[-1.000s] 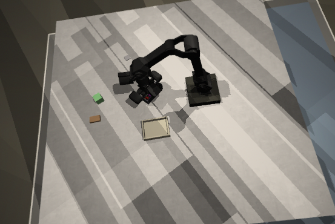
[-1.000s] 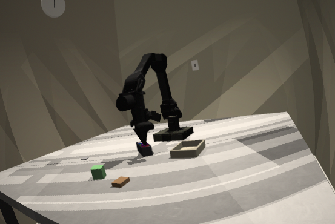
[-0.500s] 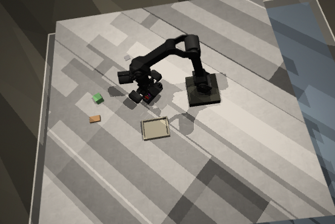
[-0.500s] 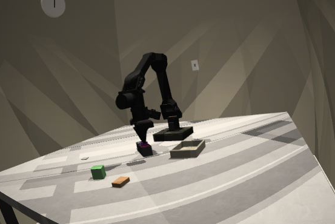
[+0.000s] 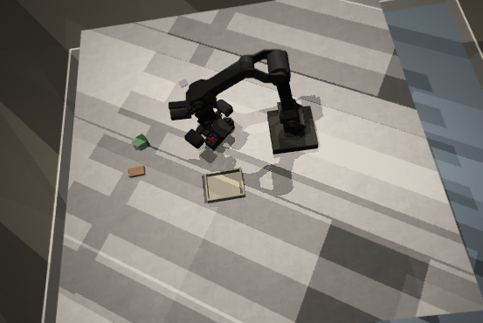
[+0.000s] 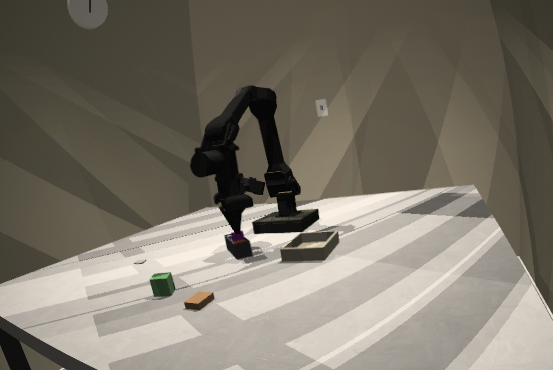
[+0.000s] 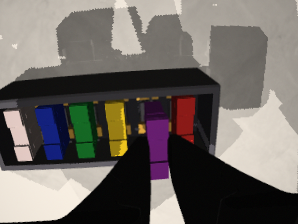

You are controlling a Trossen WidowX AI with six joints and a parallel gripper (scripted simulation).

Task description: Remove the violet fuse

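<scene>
My gripper tip is now 10 mm past the beige tray, 180 mm to the right of it and 50 mm above it. Round my gripper tip: violet fuse: 10 mm below; then small grey piece: 100 mm ahead, 280 mm to the right, 50 mm below; then green cube: 270 mm ahead, 40 mm to the right, 40 mm below.
</scene>
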